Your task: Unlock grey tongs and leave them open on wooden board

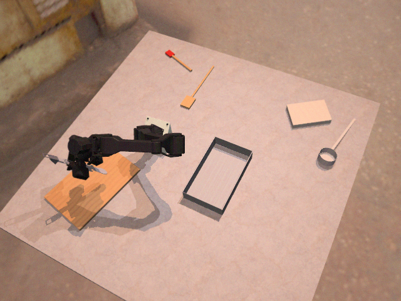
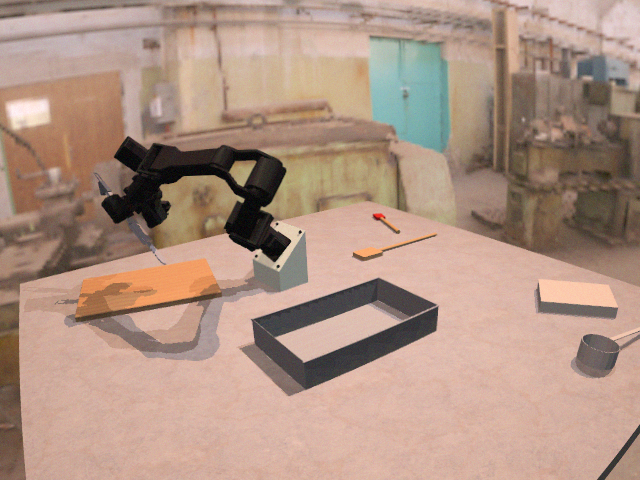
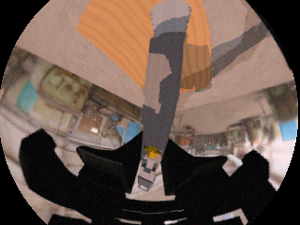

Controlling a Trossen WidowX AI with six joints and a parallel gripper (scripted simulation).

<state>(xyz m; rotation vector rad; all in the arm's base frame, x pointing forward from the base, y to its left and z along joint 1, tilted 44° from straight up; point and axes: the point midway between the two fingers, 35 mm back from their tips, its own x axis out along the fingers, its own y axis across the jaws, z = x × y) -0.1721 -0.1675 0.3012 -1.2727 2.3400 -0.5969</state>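
My gripper tip is 180 mm above the wooden board, 40 mm to the right of it and 30 mm short of it. The rest, counted from my gripper tip: red spatula (850 mm to the left, 180 mm below, 20 mm behind); then pale block (800 mm to the left, 730 mm ahead, 170 mm below); then roasting tin (510 mm ahead, 310 mm to the left, 160 mm below).
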